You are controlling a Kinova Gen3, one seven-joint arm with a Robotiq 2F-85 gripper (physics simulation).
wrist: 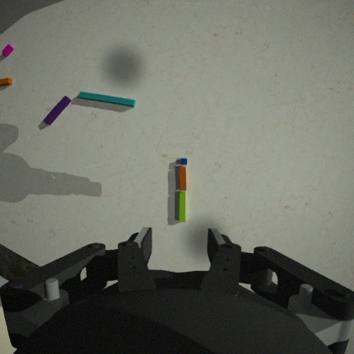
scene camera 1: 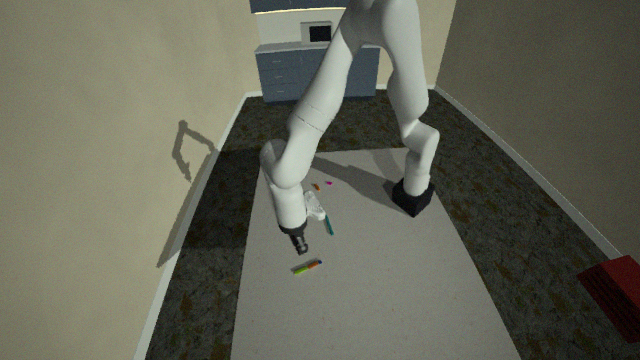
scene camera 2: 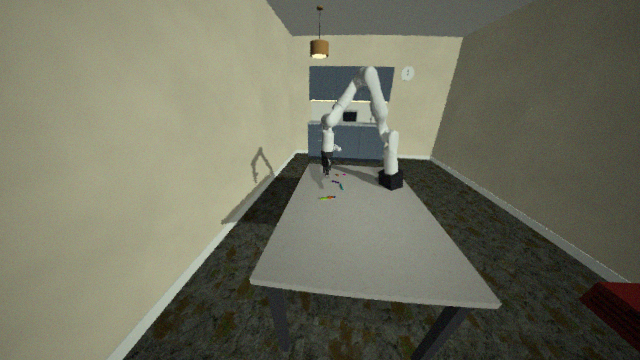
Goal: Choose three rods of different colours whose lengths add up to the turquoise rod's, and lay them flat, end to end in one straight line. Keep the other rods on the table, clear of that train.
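Frame: origin at the arm's base, x ahead, y left, z up, level; millimetres.
Seen in the pictures: gripper, fingertip midpoint: (scene camera 1: 297, 246) (scene camera 2: 325, 174); arm's base, origin of the base link: (scene camera 1: 414, 186) (scene camera 2: 390, 171).
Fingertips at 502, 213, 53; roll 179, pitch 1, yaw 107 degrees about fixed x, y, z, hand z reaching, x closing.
Offsets run from my fingertips to a thing's top centre, as dx, dy, dz. Level surfaces: height alone.
A lime rod @[+9, +4, -174] (scene camera 1: 300, 270) (scene camera 2: 324, 198) (wrist: 182, 207), an orange rod @[-38, -10, -174] (scene camera 1: 313, 265) (wrist: 183, 178) and a short blue rod @[-66, -18, -174] (scene camera 1: 320, 262) (wrist: 184, 161) lie flat in one line, orange in the middle. Lime and orange look end to end; a small gap shows between orange and blue in the wrist view. The turquoise rod @[-129, -178, -174] (scene camera 1: 329, 225) (scene camera 2: 341, 186) (wrist: 107, 99) lies apart from them. A purple rod @[-86, -263, -174] (scene camera 2: 335, 182) (wrist: 58, 110) lies near its end. My gripper (scene camera 1: 302, 253) (scene camera 2: 326, 175) (wrist: 179, 239) is part open and empty, raised above the table near the line's lime end.
A second orange rod @[-110, -409, -174] (scene camera 1: 317, 187) (wrist: 5, 82) and a magenta rod @[-176, -424, -174] (scene camera 1: 329, 183) (wrist: 8, 50) lie farther back on the table @[dz -185] (scene camera 1: 390, 300) (scene camera 2: 372, 250). The arm's black base (scene camera 1: 413, 198) (scene camera 2: 390, 179) stands at the table's right side. A red object (scene camera 1: 617, 285) is at the far right.
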